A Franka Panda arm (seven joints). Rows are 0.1 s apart.
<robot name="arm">
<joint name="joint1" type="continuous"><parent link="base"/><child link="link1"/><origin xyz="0 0 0.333" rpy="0 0 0"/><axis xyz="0 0 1"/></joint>
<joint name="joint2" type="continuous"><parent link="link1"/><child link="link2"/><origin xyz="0 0 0" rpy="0 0 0"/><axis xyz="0 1 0"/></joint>
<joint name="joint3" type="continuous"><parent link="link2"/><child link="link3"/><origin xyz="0 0 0.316" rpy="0 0 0"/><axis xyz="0 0 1"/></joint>
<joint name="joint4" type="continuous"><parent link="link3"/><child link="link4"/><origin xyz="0.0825 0 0" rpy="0 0 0"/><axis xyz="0 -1 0"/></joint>
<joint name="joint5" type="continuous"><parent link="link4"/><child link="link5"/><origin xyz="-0.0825 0 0.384" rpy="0 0 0"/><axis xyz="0 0 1"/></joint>
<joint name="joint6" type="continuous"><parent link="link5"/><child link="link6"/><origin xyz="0 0 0" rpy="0 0 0"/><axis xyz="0 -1 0"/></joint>
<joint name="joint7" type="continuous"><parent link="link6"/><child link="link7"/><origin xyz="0.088 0 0" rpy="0 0 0"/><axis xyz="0 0 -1"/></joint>
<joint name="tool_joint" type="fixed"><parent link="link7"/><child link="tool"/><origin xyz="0 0 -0.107" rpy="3.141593 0 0"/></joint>
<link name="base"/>
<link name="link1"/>
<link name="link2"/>
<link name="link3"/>
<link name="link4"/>
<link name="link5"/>
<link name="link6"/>
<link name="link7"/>
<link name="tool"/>
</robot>
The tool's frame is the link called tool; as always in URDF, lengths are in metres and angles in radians. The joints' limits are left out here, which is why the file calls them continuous.
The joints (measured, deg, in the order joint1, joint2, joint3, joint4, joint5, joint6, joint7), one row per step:
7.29, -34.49, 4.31, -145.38, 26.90, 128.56, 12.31
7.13, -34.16, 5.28, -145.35, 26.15, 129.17, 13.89
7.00, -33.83, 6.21, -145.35, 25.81, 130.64, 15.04
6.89, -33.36, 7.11, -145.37, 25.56, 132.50, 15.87
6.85, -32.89, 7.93, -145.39, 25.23, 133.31, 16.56
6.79, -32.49, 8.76, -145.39, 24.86, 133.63, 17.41
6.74, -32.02, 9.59, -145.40, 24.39, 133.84, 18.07
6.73, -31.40, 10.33, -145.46, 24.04, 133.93, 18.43
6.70, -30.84, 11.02, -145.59, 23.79, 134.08, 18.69
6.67, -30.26, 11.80, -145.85, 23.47, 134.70, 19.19
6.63, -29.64, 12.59, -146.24, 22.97, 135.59, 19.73
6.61, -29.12, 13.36, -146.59, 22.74, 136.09, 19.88
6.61, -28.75, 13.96, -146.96, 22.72, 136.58, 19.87
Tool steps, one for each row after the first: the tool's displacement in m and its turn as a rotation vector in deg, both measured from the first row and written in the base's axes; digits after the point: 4 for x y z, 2 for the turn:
0.0006, 0.0053, -0.0015, -0.83, 0.12, -0.72
0.0023, 0.0102, -0.0015, -1.33, -0.64, -1.52
0.0047, 0.0148, -0.0019, -1.77, -1.72, -2.17
0.0057, 0.0201, -0.0044, -2.32, -1.90, -2.28
0.0058, 0.0256, -0.0071, -2.87, -1.66, -2.35
0.0059, 0.0312, -0.0107, -3.58, -1.34, -2.15
0.0061, 0.0365, -0.0160, -4.26, -0.79, -1.72
0.0061, 0.0411, -0.0213, -4.85, -0.29, -1.32
0.0061, 0.0459, -0.0271, -5.46, -0.05, -1.18
0.0062, 0.0504, -0.0338, -6.23, 0.06, -1.07
0.0054, 0.0550, -0.0402, -6.87, 0.34, -0.60
0.0044, 0.0584, -0.0455, -7.28, 0.52, -0.20

